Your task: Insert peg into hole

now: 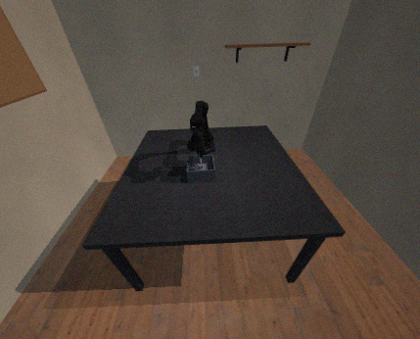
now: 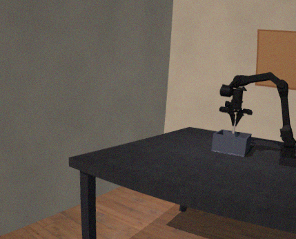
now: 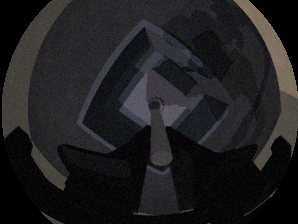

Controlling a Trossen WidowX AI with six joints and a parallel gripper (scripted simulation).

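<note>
The plate is 13 cm below my hand. Also, from my hand: peg: 4 cm below; grey box: 15 cm below.
</note>
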